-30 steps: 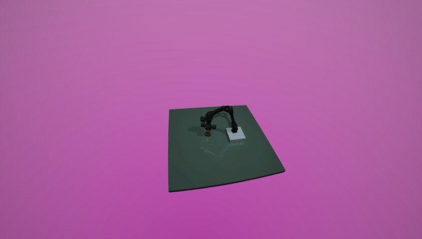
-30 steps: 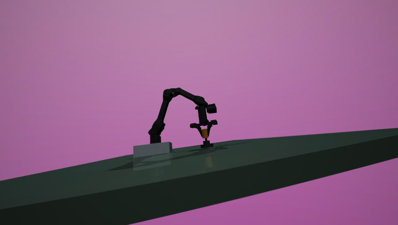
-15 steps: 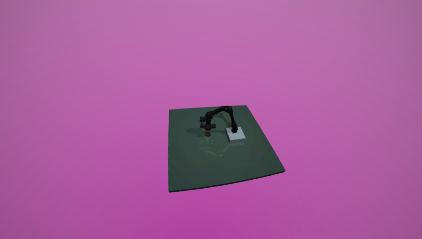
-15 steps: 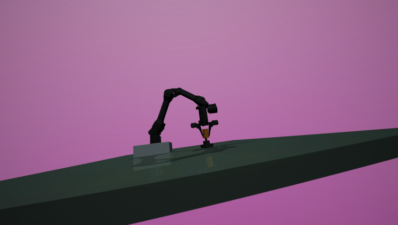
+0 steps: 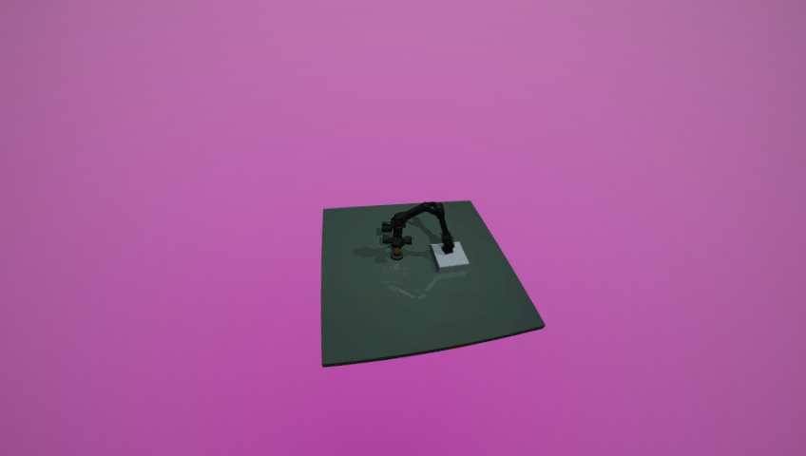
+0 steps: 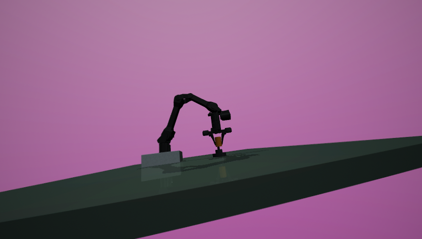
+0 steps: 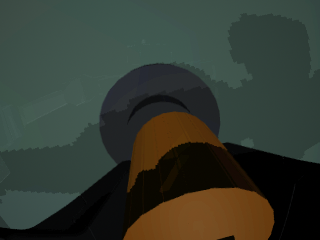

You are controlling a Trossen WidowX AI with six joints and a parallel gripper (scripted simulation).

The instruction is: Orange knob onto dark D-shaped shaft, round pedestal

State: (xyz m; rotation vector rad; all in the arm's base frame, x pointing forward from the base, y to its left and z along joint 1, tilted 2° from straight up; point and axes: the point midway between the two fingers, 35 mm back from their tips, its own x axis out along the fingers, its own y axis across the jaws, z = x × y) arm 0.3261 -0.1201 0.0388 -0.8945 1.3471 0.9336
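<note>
Now: gripper tip 40 mm above the round dark pedestal. From my gripper tip the other things lie so: orange knob (20 mm above).
</note>
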